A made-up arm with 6 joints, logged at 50 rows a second.
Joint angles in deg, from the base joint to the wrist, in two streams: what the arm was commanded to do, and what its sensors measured. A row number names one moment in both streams.
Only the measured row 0 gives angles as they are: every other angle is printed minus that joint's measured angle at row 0.
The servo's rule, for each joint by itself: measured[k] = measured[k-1] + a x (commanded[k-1-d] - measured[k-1]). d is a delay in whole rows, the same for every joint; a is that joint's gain. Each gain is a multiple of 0.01, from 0.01 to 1. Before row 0 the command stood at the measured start. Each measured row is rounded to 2 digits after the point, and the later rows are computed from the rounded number. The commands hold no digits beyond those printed.
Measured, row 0:
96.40, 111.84, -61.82, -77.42, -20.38, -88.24
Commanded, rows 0 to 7:
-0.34, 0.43, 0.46, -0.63, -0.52, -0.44
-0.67, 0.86, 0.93, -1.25, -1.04, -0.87
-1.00, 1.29, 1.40, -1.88, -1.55, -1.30
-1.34, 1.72, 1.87, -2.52, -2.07, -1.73
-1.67, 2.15, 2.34, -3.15, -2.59, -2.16
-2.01, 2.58, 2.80, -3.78, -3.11, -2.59
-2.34, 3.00, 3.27, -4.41, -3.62, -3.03
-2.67, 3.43, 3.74, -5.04, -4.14, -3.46
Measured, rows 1 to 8:
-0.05, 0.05, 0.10, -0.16, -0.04, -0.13
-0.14, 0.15, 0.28, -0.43, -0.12, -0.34
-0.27, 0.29, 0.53, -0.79, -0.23, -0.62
-0.43, 0.46, 0.82, -1.22, -0.38, -0.94
-0.62, 0.66, 1.15, -1.70, -0.56, -1.29
-0.83, 0.89, 1.51, -2.22, -0.76, -1.67
-1.06, 1.14, 1.90, -2.77, -0.99, -2.06
-1.30, 1.41, 2.30, -3.34, -1.24, -2.47
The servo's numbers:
d 0
a 0.15 0.12 0.22 0.25 0.08 0.29

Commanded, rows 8 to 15:
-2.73, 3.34, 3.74, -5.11, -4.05, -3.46
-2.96, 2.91, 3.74, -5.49, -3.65, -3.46
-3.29, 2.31, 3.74, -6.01, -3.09, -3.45
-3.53, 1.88, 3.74, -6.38, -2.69, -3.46
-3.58, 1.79, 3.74, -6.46, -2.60, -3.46
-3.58, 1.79, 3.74, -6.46, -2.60, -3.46
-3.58, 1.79, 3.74, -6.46, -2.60, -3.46
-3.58, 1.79, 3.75, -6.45, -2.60, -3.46
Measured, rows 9 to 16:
-1.51, 1.64, 2.62, -3.78, -1.46, -2.76
-1.73, 1.79, 2.87, -4.21, -1.64, -2.96
-1.96, 1.85, 3.06, -4.66, -1.76, -3.10
-2.20, 1.85, 3.21, -5.09, -1.83, -3.20
-2.41, 1.84, 3.33, -5.43, -1.89, -3.28
-2.59, 1.83, 3.42, -5.69, -1.95, -3.33
-2.74, 1.83, 3.49, -5.88, -2.00, -3.37
-2.87, 1.83, 3.55, -6.02, -2.05, -3.40

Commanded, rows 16 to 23:
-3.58, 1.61, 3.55, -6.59, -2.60, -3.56
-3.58, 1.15, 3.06, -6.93, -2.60, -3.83
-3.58, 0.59, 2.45, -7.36, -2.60, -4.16
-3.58, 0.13, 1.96, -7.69, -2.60, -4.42
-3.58, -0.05, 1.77, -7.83, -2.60, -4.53
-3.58, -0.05, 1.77, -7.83, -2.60, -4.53
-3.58, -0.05, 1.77, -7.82, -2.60, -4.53
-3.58, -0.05, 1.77, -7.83, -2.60, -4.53
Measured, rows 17 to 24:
-2.98, 1.80, 3.55, -6.16, -2.09, -3.45
-3.07, 1.72, 3.44, -6.35, -2.13, -3.56
-3.15, 1.58, 3.22, -6.60, -2.17, -3.73
-3.21, 1.41, 2.94, -6.87, -2.20, -3.93
-3.27, 1.23, 2.68, -7.11, -2.23, -4.10
-3.32, 1.08, 2.48, -7.29, -2.26, -4.22
-3.36, 0.94, 2.32, -7.42, -2.29, -4.31
-3.39, 0.82, 2.20, -7.52, -2.31, -4.37

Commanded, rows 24 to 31:
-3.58, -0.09, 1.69, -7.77, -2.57, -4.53
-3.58, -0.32, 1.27, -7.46, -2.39, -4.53
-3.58, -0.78, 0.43, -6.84, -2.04, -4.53
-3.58, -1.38, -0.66, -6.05, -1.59, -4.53
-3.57, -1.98, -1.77, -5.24, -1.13, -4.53
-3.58, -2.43, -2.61, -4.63, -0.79, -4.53
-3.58, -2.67, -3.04, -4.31, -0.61, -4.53
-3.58, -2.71, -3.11, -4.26, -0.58, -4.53
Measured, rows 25 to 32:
-3.42, 0.71, 2.09, -7.58, -2.33, -4.42
-3.44, 0.59, 1.91, -7.55, -2.33, -4.45
-3.46, 0.43, 1.58, -7.37, -2.31, -4.47
-3.48, 0.21, 1.09, -7.04, -2.25, -4.49
-3.49, -0.05, 0.46, -6.59, -2.16, -4.50
-3.50, -0.34, -0.22, -6.10, -2.05, -4.51
-3.51, -0.62, -0.84, -5.65, -1.93, -4.52
-3.52, -0.87, -1.34, -5.30, -1.82, -4.52

